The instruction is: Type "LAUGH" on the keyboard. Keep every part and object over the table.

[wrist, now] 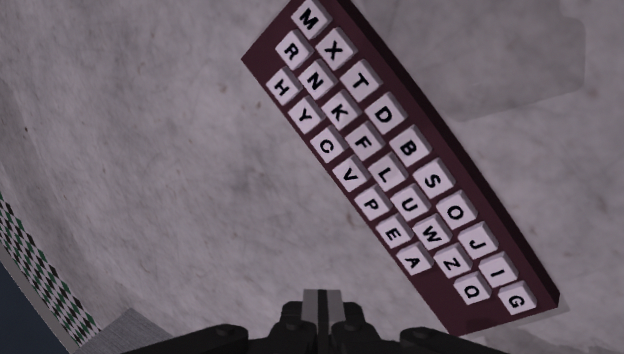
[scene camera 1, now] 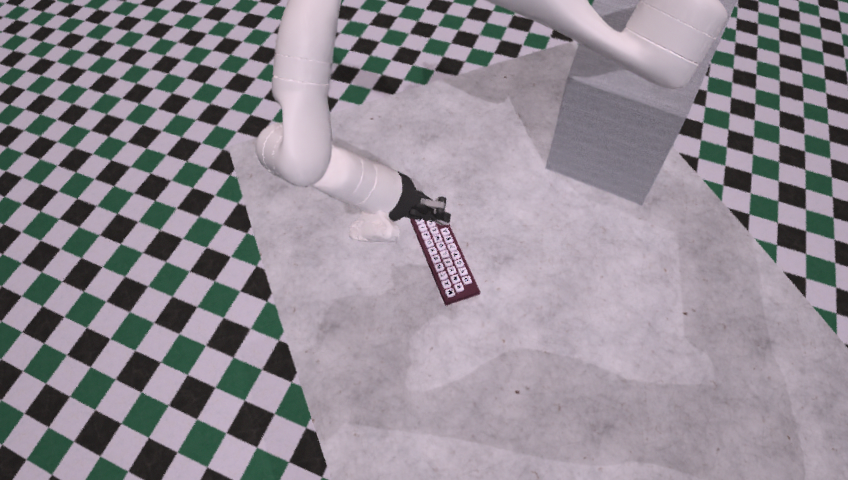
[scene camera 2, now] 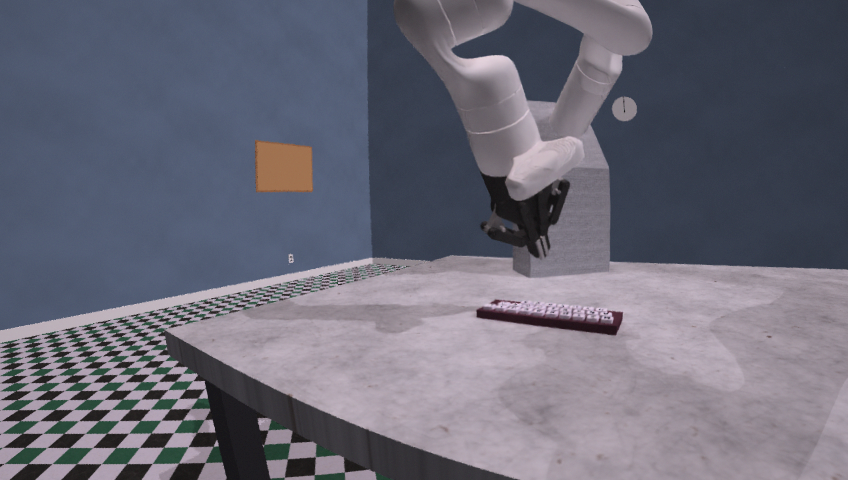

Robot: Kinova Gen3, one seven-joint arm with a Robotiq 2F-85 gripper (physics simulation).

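Frame: origin at the arm's base, x back, y right, z up, level; centimetres.
Where they show: gripper, fingertip midpoint: [wrist: 321, 314] [scene camera 1: 447, 219] [scene camera 2: 541, 254]; arm's base, origin of the base link: [scene camera 2: 566, 125].
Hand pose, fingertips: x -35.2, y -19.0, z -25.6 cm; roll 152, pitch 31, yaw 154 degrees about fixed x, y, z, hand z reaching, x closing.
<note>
Things, the pixels of their centre, and the offset from my fingertips. Level surfaces: height alone.
- dark red keyboard, body centre: [wrist: 398, 173] [scene camera 2: 549, 314] [scene camera 1: 443, 254] dz -7.9, dx -0.5, dy -2.0 cm
- L key, body centre: [wrist: 388, 171] dz -7.3, dx -0.4, dy -2.5 cm
- U key, body centre: [wrist: 410, 202] dz -7.3, dx -1.0, dy -0.8 cm
- H key, body centre: [wrist: 284, 86] dz -7.3, dx +3.5, dy -7.7 cm
- G key, body centre: [wrist: 517, 297] dz -7.3, dx -5.1, dy +4.9 cm
- grey stone-like table, its level: dz -8.8 cm
The dark red keyboard [scene camera 1: 443, 261] [scene camera 2: 550, 324] [wrist: 435, 295] lies flat on the table, with white keys in three rows. In the wrist view the L key [wrist: 386, 174] and U key [wrist: 409, 204] are in the middle row. The A key [wrist: 413, 260] and H key [wrist: 282, 87] are at opposite ends of the left row. The G key [wrist: 516, 301] is at the lower right. My gripper [scene camera 1: 443, 217] [scene camera 2: 540, 252] [wrist: 321, 314] is shut and empty, above the table and clear of the keys. In scene camera 1 it covers the keyboard's upper end.
The grey stone-like table [scene camera 1: 565, 309] [scene camera 2: 386, 356] [wrist: 165, 165] bears the keyboard. A grey pedestal [scene camera 1: 606, 142] [scene camera 2: 577, 220] [wrist: 131, 327] stands at the back of the table. The table's left edge borders the checkered floor [scene camera 1: 148, 297] [scene camera 2: 119, 380].
</note>
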